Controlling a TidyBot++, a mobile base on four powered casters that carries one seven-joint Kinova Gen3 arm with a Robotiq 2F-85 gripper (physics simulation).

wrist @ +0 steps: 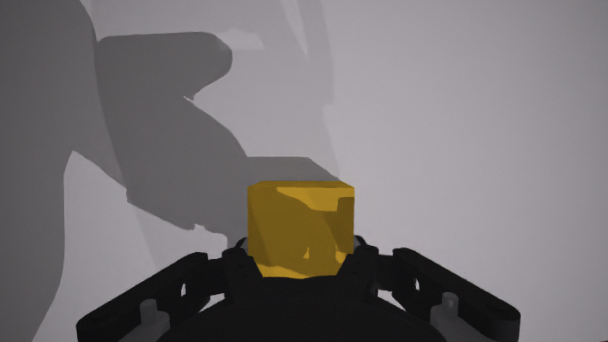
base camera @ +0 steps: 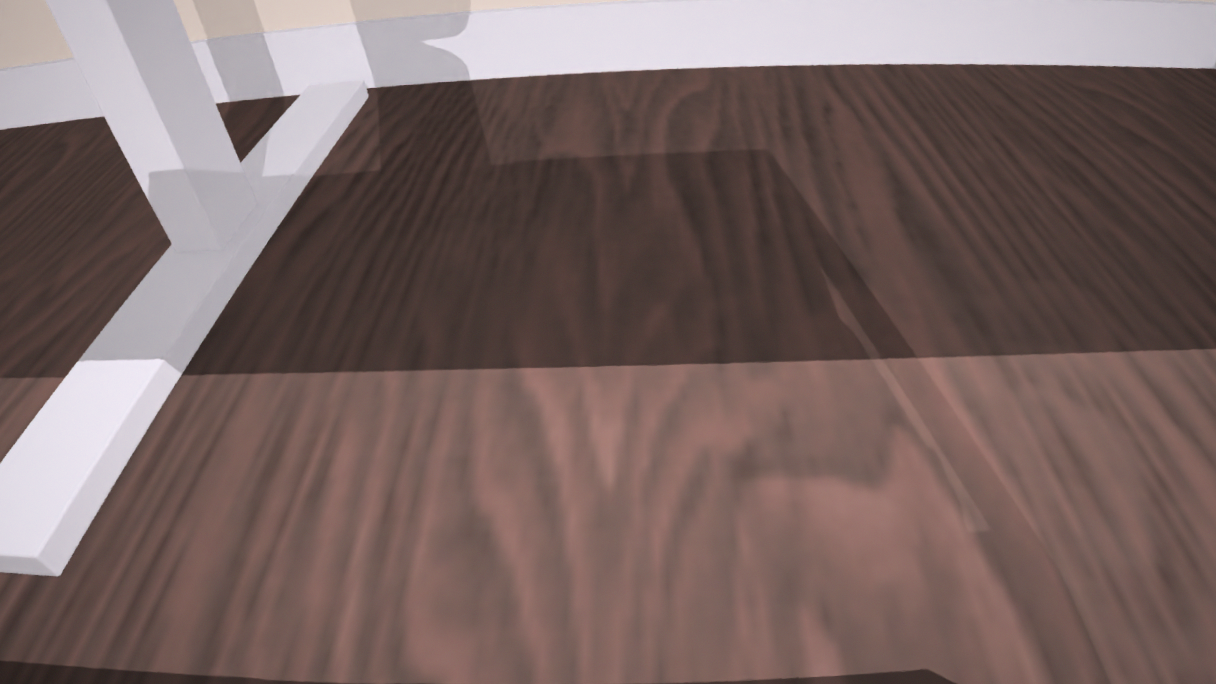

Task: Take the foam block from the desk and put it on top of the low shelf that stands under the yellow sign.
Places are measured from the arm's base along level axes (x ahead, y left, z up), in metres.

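Where they show: gripper, fingertip midpoint: (wrist: 301, 242).
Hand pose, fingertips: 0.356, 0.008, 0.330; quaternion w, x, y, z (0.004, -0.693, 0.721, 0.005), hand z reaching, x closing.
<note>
Things, the pixels of their top centre, and the offset from my fingertips, as dx, dy, dz. "spot": a spot on its surface instead. Level surfaces: height alone.
- foam block, top centre: (wrist: 300, 265) +0.001, +0.000, +0.038
- pale grey desk top, surface height: dz -0.007
- white desk leg, surface spot: (base camera: 182, 195) spot: +0.235, +0.377, -0.643
- dark wood floor, surface height: dz -0.727
The foam block (wrist: 301, 225) is a yellow block at the lower middle of the wrist view, on the pale grey desk top (wrist: 465, 130). My gripper (wrist: 301, 242) is shut on it, with one black finger against its left side and the other against its right side. The block's near end is hidden behind the dark gripper body. The low shelf and the yellow sign do not show in either view.
In the base camera view, a white desk leg (base camera: 182, 195) with a long foot (base camera: 93, 425) stands on the dark wood floor (base camera: 595, 510) at the left. A white baseboard (base camera: 765, 38) runs along the wall at the back. Arm shadows cross the desk top.
</note>
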